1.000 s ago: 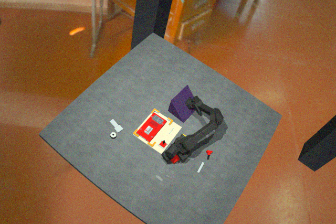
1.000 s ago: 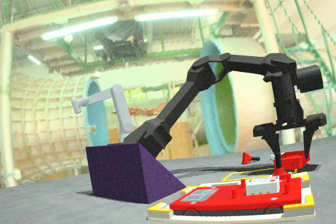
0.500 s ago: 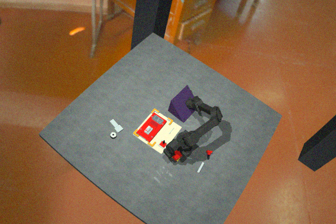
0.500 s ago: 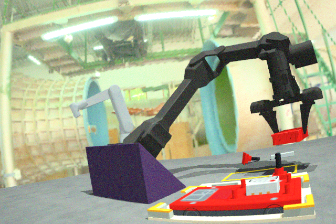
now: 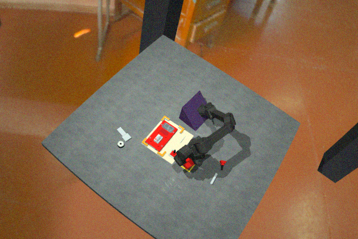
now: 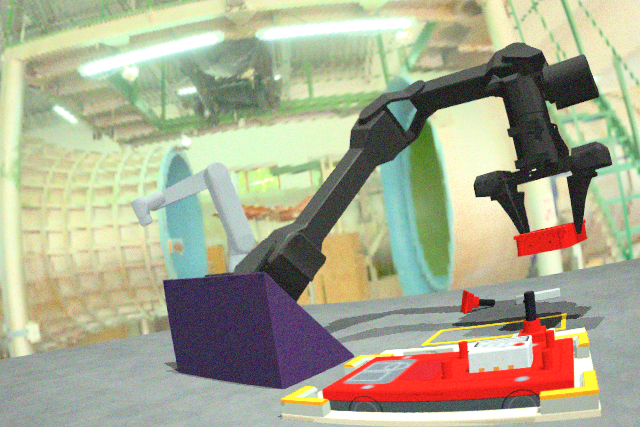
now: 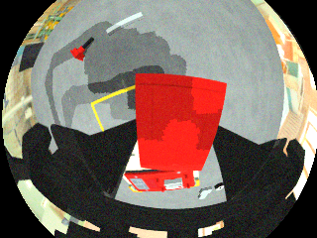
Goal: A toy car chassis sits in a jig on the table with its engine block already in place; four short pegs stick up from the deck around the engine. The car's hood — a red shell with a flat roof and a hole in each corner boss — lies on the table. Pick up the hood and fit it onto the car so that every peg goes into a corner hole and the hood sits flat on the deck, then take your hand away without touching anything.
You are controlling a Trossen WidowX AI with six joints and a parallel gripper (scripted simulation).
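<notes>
Right now the white engine block is 4 cm behind my gripper tip, 22 cm to the right of it and 8 cm below it. The rest, counted from my gripper tip: red hood: 1 cm above.
</notes>
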